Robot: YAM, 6 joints.
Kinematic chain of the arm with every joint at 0, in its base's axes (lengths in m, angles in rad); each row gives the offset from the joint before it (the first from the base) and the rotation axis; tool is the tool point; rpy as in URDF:
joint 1: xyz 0 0 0.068 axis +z
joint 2: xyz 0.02 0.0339 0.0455 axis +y
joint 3: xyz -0.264 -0.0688 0 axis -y
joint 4: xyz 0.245 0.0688 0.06 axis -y
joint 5: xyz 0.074 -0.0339 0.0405 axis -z
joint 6: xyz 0.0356 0 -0.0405 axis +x
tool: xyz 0 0 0 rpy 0 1.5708 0
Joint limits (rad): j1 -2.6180..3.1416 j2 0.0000..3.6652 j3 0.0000..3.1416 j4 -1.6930..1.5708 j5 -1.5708..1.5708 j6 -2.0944..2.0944
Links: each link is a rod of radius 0.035 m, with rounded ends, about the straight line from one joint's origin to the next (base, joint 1, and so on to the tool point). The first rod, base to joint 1, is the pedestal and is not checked.
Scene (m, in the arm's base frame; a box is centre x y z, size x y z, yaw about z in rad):
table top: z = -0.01
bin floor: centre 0.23 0.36 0 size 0.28 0.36 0.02 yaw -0.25
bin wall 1: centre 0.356 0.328 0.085 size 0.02 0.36 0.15 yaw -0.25
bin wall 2: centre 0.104 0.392 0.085 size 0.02 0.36 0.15 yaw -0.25
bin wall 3: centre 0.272 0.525 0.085 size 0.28 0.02 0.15 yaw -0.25
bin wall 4: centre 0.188 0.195 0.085 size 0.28 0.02 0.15 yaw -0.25
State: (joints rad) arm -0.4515 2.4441 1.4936 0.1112 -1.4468 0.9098
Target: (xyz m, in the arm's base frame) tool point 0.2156 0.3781 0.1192
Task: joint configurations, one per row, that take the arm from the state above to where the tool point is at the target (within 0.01 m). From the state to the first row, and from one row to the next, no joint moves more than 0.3 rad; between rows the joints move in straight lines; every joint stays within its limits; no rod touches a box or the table.
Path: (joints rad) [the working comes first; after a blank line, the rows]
Joints at the target: 0.9709 2.2147 1.3387 0.0603 -1.5028 0.9098
Straight joint move there: touches bin wall 1, bin wall 4.

1: -0.1611 2.3457 1.5939 0.0375 -1.3261 1.0384
2: 0.1293 2.2473 1.6941 -0.0362 -1.2054 1.1669
3: 0.4197 2.1489 1.7944 -0.1099 -1.0846 1.2955
4: 0.7101 2.0505 1.8947 -0.1836 -0.9639 1.4241
5: 0.8405 2.1326 1.6167 -0.0617 -1.2334 1.1669
6: 0.9709 2.2147 1.3387 0.0603 -1.5028 0.9098

